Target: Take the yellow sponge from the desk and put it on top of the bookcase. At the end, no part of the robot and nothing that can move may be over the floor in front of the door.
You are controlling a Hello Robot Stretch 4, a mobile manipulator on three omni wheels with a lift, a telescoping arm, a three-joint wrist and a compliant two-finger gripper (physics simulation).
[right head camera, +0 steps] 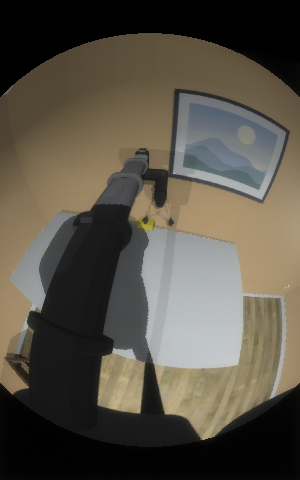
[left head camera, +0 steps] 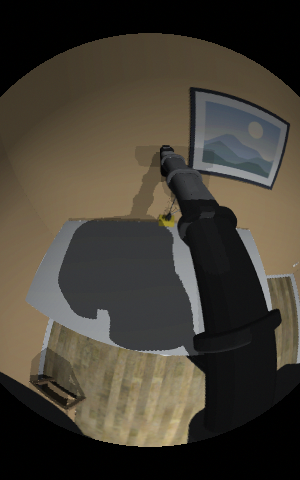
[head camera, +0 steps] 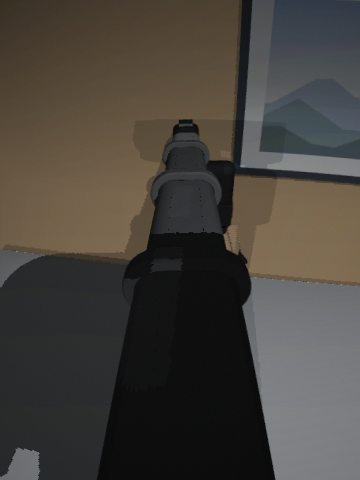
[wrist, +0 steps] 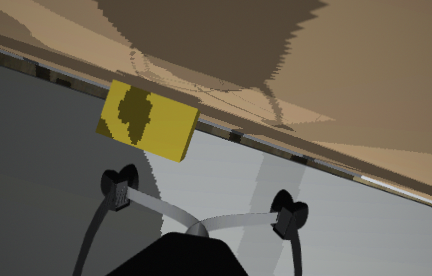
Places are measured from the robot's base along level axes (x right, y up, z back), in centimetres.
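Pixels of known places: gripper, fingertip midpoint: (right head camera: pixel 157 223) (wrist: pixel 205 193).
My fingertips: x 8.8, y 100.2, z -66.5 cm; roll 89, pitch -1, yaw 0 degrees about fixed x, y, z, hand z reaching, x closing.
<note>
Behind a point stands the place of what it marks.
The yellow sponge (left head camera: pixel 165 220) {x 0.3, y 96.7, z -69.9 cm} (right head camera: pixel 147 225) {x 2.4, y 95.9, z -69.0 cm} (wrist: pixel 150 120) {x 1.6, y 96.7, z -72.6 cm} is at the far edge of the white desk (head camera: pixel 310 350) {x 32.0, y 92.2, z -41.5 cm} (left head camera: pixel 45 280) {x -79.0, y 92.2, z -30.2 cm} (right head camera: pixel 200 280) {x 33.1, y 92.2, z -35.5 cm} (wrist: pixel 350 225) {x 28.3, y 92.2, z -62.9 cm}, close to the wall. My gripper (right head camera: pixel 158 221) {x 8.8, y 100.2, z -66.5 cm} (wrist: pixel 205 193) {x 8.8, y 100.2, z -66.5 cm} is open, with nothing between its fingers. In the wrist view the sponge shows beyond the fingertips, left of the middle between them and nearer the left finger. In the right head view the left fingertip overlaps the sponge's image. I cannot tell the height gap. The arm hides the sponge in the head view. The bookcase and the door do not show.
My arm (head camera: pixel 185 350) {x 0.1, y 142.0, z -15.4 cm} (left head camera: pixel 220 280) {x -2.0, y 141.9, z -13.0 cm} (right head camera: pixel 80 280) {x 1.4, y 142.0, z -13.2 cm} reaches across the desk to the tan wall (head camera: pixel 100 125) {x -24.0, y 140.3, z -81.6 cm}. A framed picture (head camera: pixel 325 115) {x 32.4, y 144.0, z -68.7 cm} (left head camera: pixel 235 145) {x 34.4, y 146.5, z -68.3 cm} (right head camera: pixel 225 150) {x 36.3, y 147.3, z -67.9 cm} hangs right of the gripper. A brown, frame-like object (left head camera: pixel 74 403) is at the lower left. Wooden floor (left head camera: pixel 140 395) {x -30.5, y -2.8, z 79.7 cm} shows before the desk.
</note>
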